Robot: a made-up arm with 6 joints. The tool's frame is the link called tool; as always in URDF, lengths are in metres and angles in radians. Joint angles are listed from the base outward. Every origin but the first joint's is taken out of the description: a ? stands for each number. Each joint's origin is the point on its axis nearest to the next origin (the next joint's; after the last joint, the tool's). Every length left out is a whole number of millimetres.
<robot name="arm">
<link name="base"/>
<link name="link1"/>
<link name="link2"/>
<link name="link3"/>
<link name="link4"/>
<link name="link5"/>
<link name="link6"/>
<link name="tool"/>
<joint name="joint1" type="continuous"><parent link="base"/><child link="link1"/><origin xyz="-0.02 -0.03 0.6"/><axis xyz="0 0 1"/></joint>
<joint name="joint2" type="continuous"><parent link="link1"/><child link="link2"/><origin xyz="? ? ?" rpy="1.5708 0 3.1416"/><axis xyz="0 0 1"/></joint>
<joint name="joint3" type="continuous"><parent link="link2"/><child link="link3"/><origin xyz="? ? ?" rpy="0 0 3.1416"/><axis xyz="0 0 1"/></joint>
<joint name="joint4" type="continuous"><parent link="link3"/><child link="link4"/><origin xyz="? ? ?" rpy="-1.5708 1.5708 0"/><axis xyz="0 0 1"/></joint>
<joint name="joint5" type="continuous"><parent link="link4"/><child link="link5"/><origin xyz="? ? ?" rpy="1.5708 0 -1.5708"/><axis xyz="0 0 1"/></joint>
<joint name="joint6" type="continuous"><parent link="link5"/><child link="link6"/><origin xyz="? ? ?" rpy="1.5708 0 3.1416"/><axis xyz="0 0 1"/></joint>
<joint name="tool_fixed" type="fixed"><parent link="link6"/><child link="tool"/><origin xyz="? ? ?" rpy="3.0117 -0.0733 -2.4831"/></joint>
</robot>
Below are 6 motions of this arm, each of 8 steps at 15 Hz.
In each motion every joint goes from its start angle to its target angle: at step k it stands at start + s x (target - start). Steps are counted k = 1, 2, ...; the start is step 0. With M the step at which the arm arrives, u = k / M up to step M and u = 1 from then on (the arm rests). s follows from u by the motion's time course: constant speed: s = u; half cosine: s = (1 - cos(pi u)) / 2; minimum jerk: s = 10 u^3 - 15 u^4 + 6 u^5.
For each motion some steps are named. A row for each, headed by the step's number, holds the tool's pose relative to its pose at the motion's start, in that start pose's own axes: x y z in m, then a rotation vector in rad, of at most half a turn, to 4 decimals.
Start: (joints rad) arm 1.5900 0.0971 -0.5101 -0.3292 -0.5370 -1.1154
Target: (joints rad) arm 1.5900 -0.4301 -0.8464 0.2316 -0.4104 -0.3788
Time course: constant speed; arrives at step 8
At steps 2, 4, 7, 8:
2: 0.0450 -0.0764 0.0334 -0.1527 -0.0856 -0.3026
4: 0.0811 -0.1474 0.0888 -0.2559 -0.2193 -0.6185
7: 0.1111 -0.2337 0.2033 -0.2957 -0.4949 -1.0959
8: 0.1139 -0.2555 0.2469 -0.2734 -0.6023 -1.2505

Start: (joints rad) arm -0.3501 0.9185 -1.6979 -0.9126 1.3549 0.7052
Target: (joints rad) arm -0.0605 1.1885 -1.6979 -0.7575 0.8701 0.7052
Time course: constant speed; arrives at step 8
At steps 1, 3, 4, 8:
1: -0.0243 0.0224 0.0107 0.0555 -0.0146 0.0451
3: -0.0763 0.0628 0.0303 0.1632 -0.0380 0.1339
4: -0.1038 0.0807 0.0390 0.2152 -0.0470 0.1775
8: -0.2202 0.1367 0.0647 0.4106 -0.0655 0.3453

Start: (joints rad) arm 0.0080 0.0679 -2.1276 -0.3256 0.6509 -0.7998
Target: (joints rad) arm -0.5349 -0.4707 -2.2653 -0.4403 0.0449 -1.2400
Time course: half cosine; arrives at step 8
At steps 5, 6, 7, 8:
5: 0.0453 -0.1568 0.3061 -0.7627 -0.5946 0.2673
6: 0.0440 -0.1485 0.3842 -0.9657 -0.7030 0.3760
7: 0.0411 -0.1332 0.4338 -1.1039 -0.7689 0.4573
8: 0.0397 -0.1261 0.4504 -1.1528 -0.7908 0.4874

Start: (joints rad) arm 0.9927 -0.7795 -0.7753 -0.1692 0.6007 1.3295
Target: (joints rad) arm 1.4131 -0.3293 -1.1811 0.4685 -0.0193 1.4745
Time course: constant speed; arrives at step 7
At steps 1, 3, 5, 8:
1: -0.0215 0.0181 0.0004 0.0452 0.1340 -0.0450
3: -0.0630 0.0497 0.0001 0.1186 0.3884 -0.1622
5: -0.1024 0.0734 -0.0034 0.1697 0.6180 -0.3135
8: -0.1405 0.0872 -0.0116 0.1997 0.8145 -0.4955

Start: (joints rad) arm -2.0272 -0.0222 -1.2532 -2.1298 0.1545 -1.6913
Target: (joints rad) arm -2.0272 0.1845 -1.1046 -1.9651 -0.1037 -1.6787
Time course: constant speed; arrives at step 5
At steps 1, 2, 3, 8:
1: 0.0307 -0.0094 0.0006 -0.0405 -0.0960 -0.0432
2: 0.0600 -0.0187 0.0035 -0.0787 -0.1906 -0.0892
3: 0.0877 -0.0278 0.0085 -0.1145 -0.2837 -0.1381
8: 0.1381 -0.0455 0.0238 -0.1786 -0.4647 -0.2440

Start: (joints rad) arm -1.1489 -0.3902 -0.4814 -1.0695 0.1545 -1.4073
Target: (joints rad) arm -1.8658 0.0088 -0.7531 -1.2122 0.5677 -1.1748
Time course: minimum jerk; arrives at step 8
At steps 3, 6, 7, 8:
3: -0.0694 0.0103 -0.0572 0.1696 0.2267 -0.1198
6: -0.2521 0.0967 -0.1292 0.5541 0.7233 -0.4036
7: -0.2778 0.1156 -0.1316 0.6090 0.7913 -0.4438
8: -0.2824 0.1192 -0.1319 0.6190 0.8037 -0.4511

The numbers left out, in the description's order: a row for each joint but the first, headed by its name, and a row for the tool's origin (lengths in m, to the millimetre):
joint2: 0 0.02 0
joint3: -0.04 0.3 0
joint4: 0.04 0.33 0
joint5: -0.01 -0.03 0
joint6: 0.08 0.11 0
tool: -0.03 -0.01 0

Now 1 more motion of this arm.
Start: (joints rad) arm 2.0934 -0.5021 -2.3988 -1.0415 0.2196 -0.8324
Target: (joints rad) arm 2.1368 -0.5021 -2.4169 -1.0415 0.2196 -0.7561
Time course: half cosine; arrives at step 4
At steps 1, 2, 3, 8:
1: 0.0002 -0.0024 0.0002 0.0007 -0.0003 -0.0177
2: 0.0007 -0.0083 0.0008 0.0025 -0.0009 -0.0605
3: 0.0010 -0.0142 0.0013 0.0044 -0.0015 -0.1033
8: 0.0011 -0.0166 0.0015 0.0053 -0.0018 -0.1210

